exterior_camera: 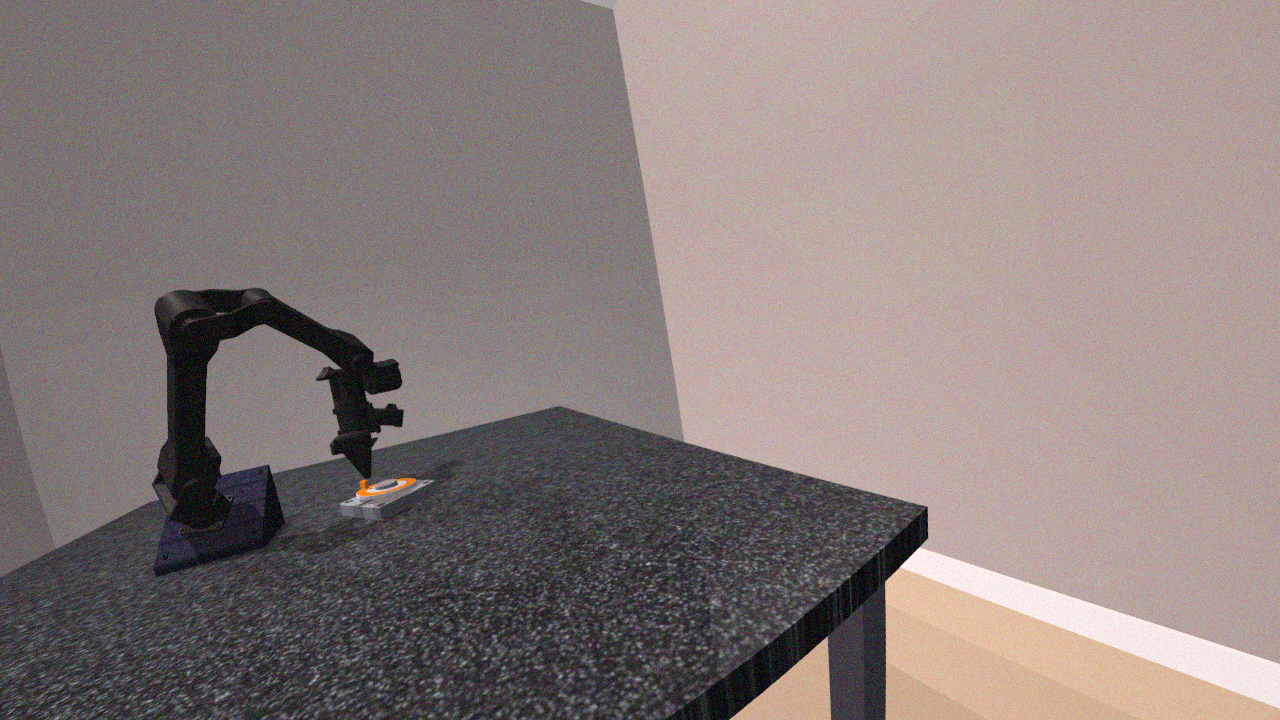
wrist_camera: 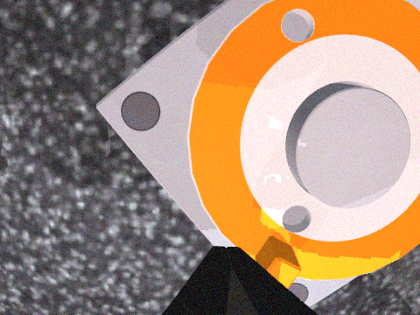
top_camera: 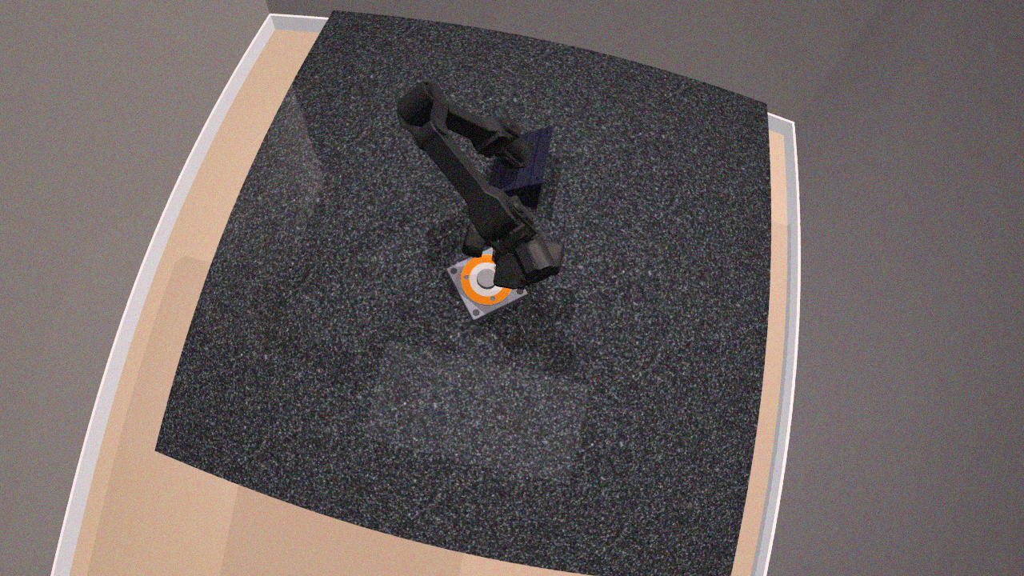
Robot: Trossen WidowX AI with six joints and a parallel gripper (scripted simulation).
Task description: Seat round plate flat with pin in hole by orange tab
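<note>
Right now the base is 40 mm to the right of my gripper tip, 40 mm ahead of it and 30 mm below it.
</note>
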